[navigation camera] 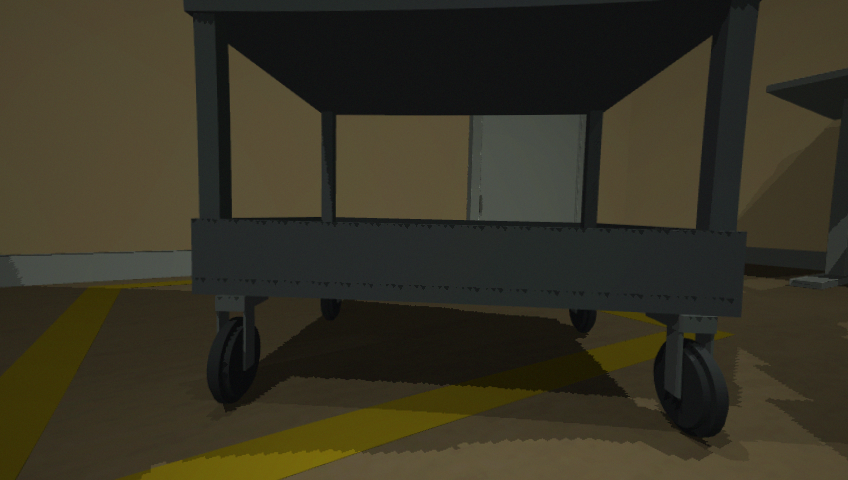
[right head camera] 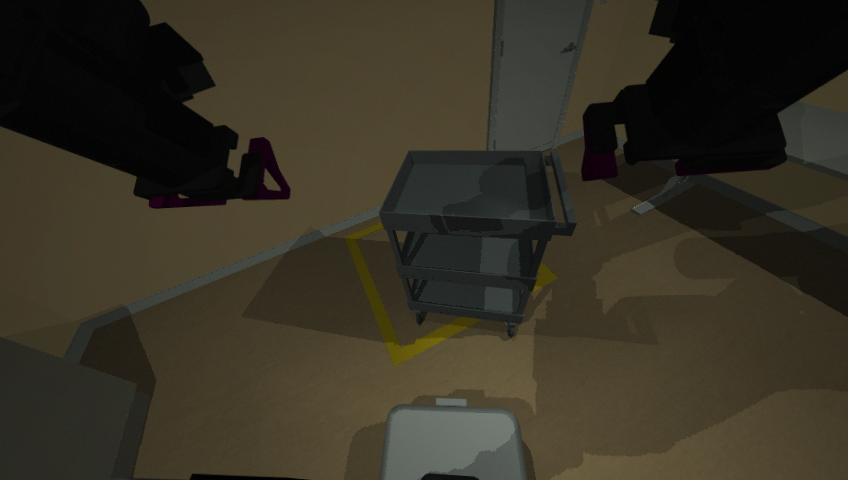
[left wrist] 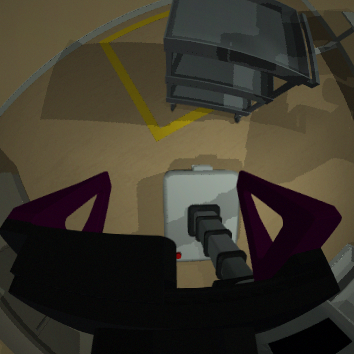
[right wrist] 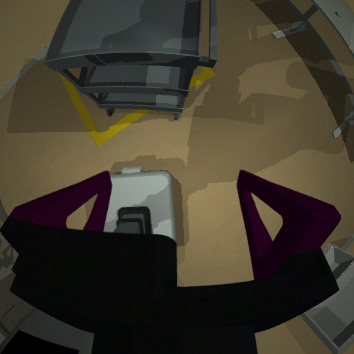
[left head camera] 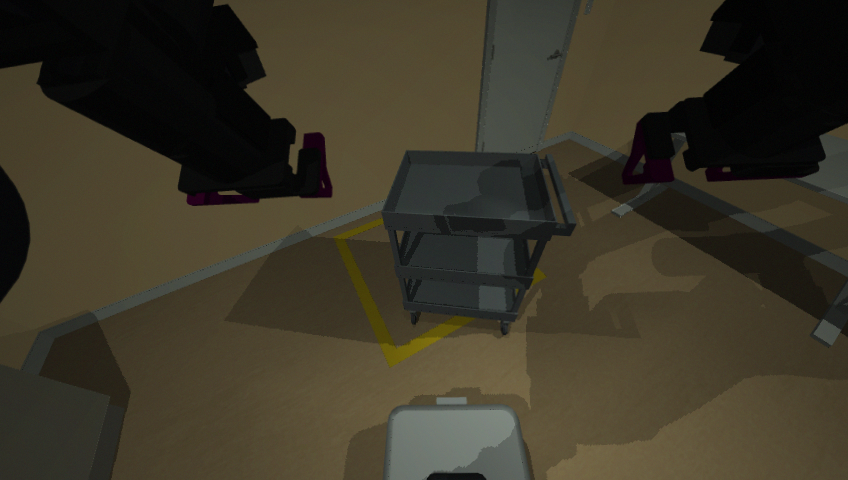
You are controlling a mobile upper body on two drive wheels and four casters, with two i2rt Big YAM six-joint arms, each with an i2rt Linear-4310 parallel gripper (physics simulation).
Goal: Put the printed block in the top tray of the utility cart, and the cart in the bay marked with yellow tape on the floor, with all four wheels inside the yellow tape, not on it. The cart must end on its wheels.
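Note:
The grey three-tier utility cart (left head camera: 416, 221) (right head camera: 416, 223) (left wrist: 195, 46) (right wrist: 75, 62) (navigation camera: 464, 261) stands upright, its handle at the picture's right. It overlaps the yellow tape bay (left head camera: 367, 297) (right head camera: 373, 297) (left wrist: 131, 87) (right wrist: 84, 107) (navigation camera: 368, 422) at an angle. In the navigation camera, the front left wheel (navigation camera: 233, 359) is inside the tape; the front right wheel (navigation camera: 693, 386) is outside its near line. Both rear wheels look inside. The printed block does not show in these views. My left gripper (left head camera: 267, 193) (left wrist: 173, 178) and right gripper (left head camera: 696, 177) (right wrist: 173, 172) are open and empty, away from the cart.
My pale base (left head camera: 452, 440) (right head camera: 452, 440) is in front of the cart. A door (left head camera: 523, 71) (navigation camera: 529, 166) and walls are behind it. A table (right head camera: 821, 136) (navigation camera: 815, 92) with feet on the floor stands at right. A grey block-shaped piece (left head camera: 53, 416) is at lower left.

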